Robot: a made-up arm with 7 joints. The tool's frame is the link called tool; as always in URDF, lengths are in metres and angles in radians. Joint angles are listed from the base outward. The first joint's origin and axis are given. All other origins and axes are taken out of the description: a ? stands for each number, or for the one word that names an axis. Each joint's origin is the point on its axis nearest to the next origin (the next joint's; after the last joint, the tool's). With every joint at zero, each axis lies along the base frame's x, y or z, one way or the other. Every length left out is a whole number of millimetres.
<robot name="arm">
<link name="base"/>
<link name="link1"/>
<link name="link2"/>
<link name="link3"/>
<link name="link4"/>
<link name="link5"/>
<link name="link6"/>
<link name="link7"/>
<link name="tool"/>
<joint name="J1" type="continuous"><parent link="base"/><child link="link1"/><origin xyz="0.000 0.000 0.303" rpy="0.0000 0.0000 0.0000"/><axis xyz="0 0 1"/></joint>
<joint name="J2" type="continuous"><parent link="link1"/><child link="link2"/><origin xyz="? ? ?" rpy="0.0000 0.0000 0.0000"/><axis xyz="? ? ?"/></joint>
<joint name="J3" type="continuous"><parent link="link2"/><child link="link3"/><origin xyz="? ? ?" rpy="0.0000 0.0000 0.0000"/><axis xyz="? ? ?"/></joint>
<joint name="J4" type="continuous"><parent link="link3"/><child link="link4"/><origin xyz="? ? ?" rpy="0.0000 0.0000 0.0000"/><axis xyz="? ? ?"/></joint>
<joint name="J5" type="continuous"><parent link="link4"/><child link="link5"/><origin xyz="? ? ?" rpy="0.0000 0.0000 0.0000"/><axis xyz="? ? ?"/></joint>
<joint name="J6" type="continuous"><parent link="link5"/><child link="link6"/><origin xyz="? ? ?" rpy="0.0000 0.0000 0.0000"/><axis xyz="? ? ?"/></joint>
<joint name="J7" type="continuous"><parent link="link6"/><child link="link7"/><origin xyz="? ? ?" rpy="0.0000 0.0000 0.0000"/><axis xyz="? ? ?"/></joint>
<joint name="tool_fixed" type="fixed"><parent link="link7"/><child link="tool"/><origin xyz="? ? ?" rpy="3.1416 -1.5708 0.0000"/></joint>
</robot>
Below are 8 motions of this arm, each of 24 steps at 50 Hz.
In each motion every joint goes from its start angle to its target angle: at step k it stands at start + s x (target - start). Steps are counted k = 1, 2, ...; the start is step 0. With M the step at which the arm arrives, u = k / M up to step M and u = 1 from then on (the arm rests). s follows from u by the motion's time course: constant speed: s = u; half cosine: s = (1 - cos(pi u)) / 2; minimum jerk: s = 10 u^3 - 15 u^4 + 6 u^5.
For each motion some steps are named. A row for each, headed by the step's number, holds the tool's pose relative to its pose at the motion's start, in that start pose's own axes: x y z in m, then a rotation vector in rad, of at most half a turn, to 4 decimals.
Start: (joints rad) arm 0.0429 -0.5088 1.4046 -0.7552 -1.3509 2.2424 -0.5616
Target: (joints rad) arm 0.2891 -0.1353 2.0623 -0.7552 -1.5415 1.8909 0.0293
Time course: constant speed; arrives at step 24
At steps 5, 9, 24:
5: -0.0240 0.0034 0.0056 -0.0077 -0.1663 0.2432
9: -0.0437 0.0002 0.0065 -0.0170 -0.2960 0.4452
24: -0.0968 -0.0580 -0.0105 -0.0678 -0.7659 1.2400

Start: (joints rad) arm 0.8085 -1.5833 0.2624 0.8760 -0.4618 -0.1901 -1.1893
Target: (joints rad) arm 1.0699 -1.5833 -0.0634 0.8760 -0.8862 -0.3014 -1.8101
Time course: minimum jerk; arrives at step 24
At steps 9, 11, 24:
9: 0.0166 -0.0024 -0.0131 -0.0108 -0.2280 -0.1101
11: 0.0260 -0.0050 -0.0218 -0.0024 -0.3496 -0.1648
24: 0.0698 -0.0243 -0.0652 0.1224 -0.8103 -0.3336

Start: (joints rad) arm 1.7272 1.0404 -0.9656 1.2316 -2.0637 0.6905 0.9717
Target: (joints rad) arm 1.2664 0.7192 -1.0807 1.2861 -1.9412 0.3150 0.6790
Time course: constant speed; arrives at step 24
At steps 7, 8, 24:
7: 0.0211 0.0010 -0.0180 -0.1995 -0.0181 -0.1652
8: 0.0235 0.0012 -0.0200 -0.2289 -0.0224 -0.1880
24: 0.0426 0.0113 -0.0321 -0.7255 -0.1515 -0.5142

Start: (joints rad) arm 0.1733 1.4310 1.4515 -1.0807 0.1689 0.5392 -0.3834
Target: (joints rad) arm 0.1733 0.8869 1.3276 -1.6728 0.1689 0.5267 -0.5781
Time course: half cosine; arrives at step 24
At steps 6, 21, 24:
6: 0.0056 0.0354 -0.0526 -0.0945 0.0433 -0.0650
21: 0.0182 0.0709 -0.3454 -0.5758 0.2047 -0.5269
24: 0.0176 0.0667 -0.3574 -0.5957 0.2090 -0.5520

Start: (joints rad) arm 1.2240 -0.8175 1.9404 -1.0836 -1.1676 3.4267 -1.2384
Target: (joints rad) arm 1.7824 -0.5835 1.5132 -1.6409 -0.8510 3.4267 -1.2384
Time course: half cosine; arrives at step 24
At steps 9, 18, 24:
9: 0.0359 0.0463 0.0105 -0.0691 -0.0954 -0.0559
18: 0.0716 0.1313 0.0424 -0.2076 -0.3039 -0.2048
24: 0.0750 0.1545 0.0519 -0.2459 -0.3649 -0.2580

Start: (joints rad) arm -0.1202 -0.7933 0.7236 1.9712 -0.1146 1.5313 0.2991
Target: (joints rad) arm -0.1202 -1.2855 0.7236 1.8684 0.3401 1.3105 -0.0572
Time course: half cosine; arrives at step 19
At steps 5, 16, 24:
5: -0.0180 0.0319 0.0367 0.0087 -0.0821 0.0630
16: -0.1705 0.1515 0.1963 0.1192 -0.4760 0.3689
24: -0.1861 0.1577 0.2066 0.1323 -0.5047 0.3935

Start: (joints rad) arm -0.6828 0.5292 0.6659 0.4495 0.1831 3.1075 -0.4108
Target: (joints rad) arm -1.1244 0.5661 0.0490 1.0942 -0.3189 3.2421 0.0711
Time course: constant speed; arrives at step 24
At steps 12, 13, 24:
12: -0.0176 0.0503 -0.0828 0.7680 -0.0657 0.0087
13: -0.0181 0.0573 -0.0864 0.8289 -0.0809 0.0067
24: -0.0066 0.1427 -0.0858 1.4328 -0.3496 -0.0725

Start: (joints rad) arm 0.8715 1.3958 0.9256 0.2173 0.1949 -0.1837 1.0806
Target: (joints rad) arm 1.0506 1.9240 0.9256 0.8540 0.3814 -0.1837 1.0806
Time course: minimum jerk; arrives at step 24
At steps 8, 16, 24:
8: -0.0684 -0.0223 0.0018 -0.0373 -0.0362 -0.0589
16: -0.2526 -0.0319 0.0216 -0.1671 -0.0880 -0.1761
24: -0.3111 -0.0178 0.0351 -0.2199 -0.0907 -0.1980

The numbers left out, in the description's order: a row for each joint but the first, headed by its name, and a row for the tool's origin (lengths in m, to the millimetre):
J2: xyz 0.000 -0.057 0.000, axis 0 -1 0
J3: xyz 0.000 0.000 0.437, axis 0 0 1
J4: xyz 0.028 0.076 0.000, axis 0 1 0
J5: xyz -0.027 0.000 0.491, axis 0 0 1
J6: xyz 0.000 -0.114 0.000, axis 0 -1 0
J7: xyz 0.016 0.000 0.117, axis 1 0 0
tool: xyz 0.000 0.000 0.000

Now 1 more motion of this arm.
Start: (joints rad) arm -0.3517 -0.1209 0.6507 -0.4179 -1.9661 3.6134 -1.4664
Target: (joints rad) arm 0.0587 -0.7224 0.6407 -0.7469 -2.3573 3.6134 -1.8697
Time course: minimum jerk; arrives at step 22
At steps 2, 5, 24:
2: 0.0024 0.0005 -0.0009 0.0023 -0.0003 -0.0002
5: 0.0306 0.0069 -0.0102 0.0274 -0.0036 -0.0013
24: 0.3650 0.1132 0.0345 0.1772 0.0018 0.0648

